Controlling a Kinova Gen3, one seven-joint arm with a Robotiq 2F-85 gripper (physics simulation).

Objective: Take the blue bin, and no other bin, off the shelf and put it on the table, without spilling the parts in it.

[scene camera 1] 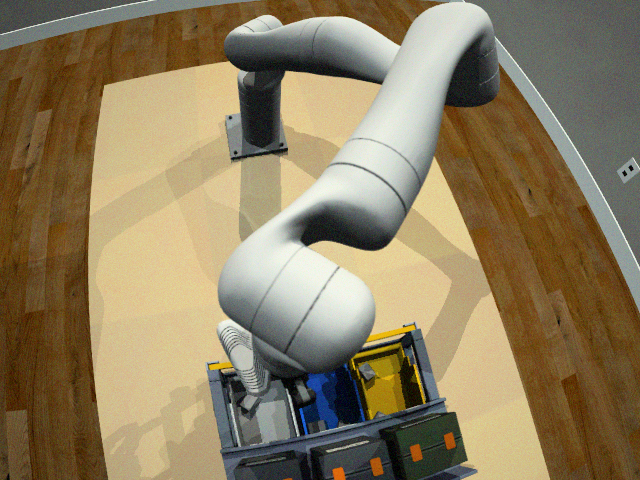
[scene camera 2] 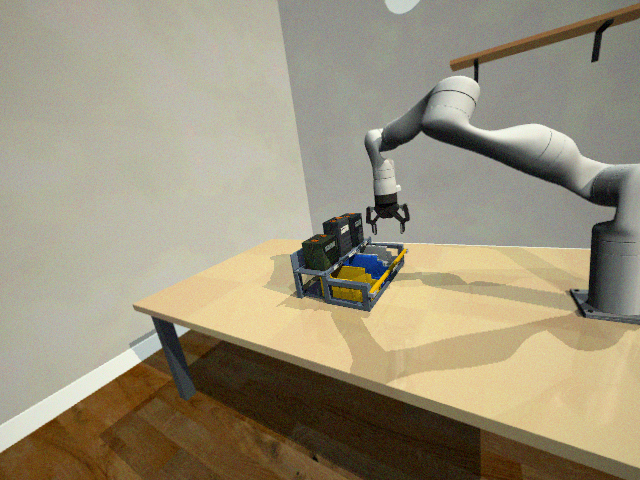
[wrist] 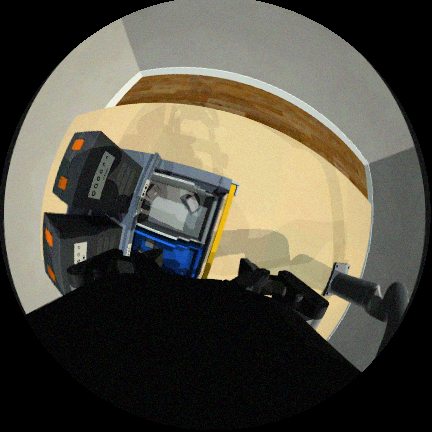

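Pixels of known places: gripper, between the fingertips: (scene camera 2: pixel 388 233) (wrist: pixel 200 262); arm's base, origin of its link: (scene camera 1: pixel 261 131) (scene camera 2: pixel 615 305) (wrist: pixel 336 282).
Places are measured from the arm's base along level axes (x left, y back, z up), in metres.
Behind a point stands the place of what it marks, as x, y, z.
The blue bin (scene camera 1: pixel 338 398) @[0.145, -0.615, -0.005] (scene camera 2: pixel 368 264) @[0.073, -0.637, 0.031] (wrist: pixel 172 257) @[0.114, -0.605, -0.005] sits in the middle of the shelf's (scene camera 1: pixel 215 403) @[-0.070, -0.623, 0.071] (scene camera 2: pixel 366 299) @[0.292, -0.510, 0.027] (wrist: pixel 195 174) @[-0.060, -0.627, 0.071] lower front level, between the grey bin and the yellow bin. Small grey parts (scene camera 1: pixel 316 425) @[0.100, -0.665, 0.010] show in it near its back end. The shelf stands on the table (scene camera 1: pixel 155 284) @[-0.213, -0.387, -0.014] (scene camera 2: pixel 232 289) @[0.416, -1.071, -0.013] (wrist: pixel 280 200) @[-0.132, -0.425, -0.014]. My gripper (scene camera 2: pixel 388 229) @[0.044, -0.560, 0.151] (wrist: pixel 200 262) @[0.044, -0.560, 0.151] is open and empty, pointing down above the bins, with its fingers clear of them. In scene camera 1 the arm hides most of the gripper and part of the blue bin.
The grey bin (scene camera 1: pixel 268 413) @[0.016, -0.639, -0.005] (wrist: pixel 170 210) @[0.019, -0.657, -0.005] and the yellow bin (scene camera 1: pixel 385 382) @[0.237, -0.591, -0.004] (scene camera 2: pixel 351 273) @[0.187, -0.636, 0.042] flank the blue bin. A yellow bar (scene camera 1: pixel 392 333) @[0.243, -0.505, 0.051] (scene camera 2: pixel 388 271) @[0.134, -0.521, 0.049] (wrist: pixel 220 235) @[0.013, -0.539, 0.052] runs along the shelf's front. A dark green case (scene camera 1: pixel 423 439) @[0.234, -0.695, 0.183] (scene camera 2: pixel 319 253) @[0.292, -0.674, 0.149] and two dark grey cases stand on the higher back level.
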